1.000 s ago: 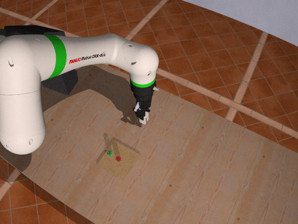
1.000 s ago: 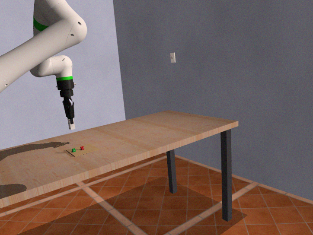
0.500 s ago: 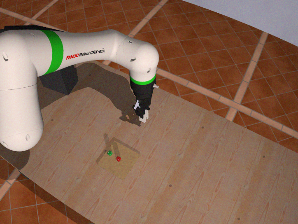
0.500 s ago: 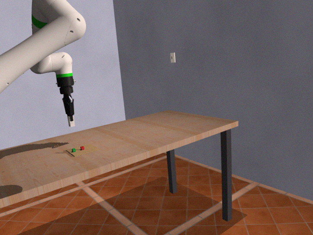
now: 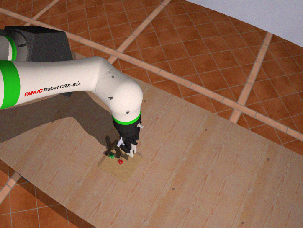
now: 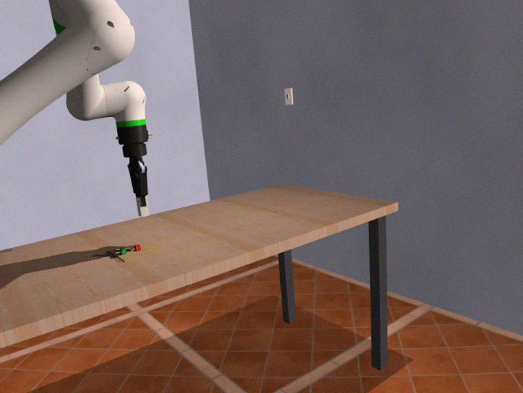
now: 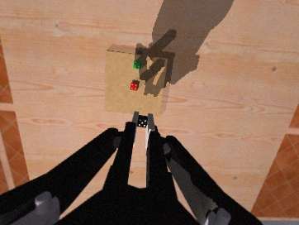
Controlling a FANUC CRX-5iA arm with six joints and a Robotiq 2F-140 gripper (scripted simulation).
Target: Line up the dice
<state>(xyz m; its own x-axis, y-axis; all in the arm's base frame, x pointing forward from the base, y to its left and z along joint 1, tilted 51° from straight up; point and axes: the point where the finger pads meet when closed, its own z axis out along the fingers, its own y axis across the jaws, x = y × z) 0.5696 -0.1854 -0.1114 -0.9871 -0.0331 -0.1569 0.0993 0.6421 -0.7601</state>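
The red die lies 5 cm behind my hand, 2 cm to the right of it and 13 cm below it. Also, from my hand: green die 10 cm behind, 2 cm to the right, 13 cm below; then tan mat 5 cm behind, 2 cm to the right, 14 cm below; then black die 3 cm below.
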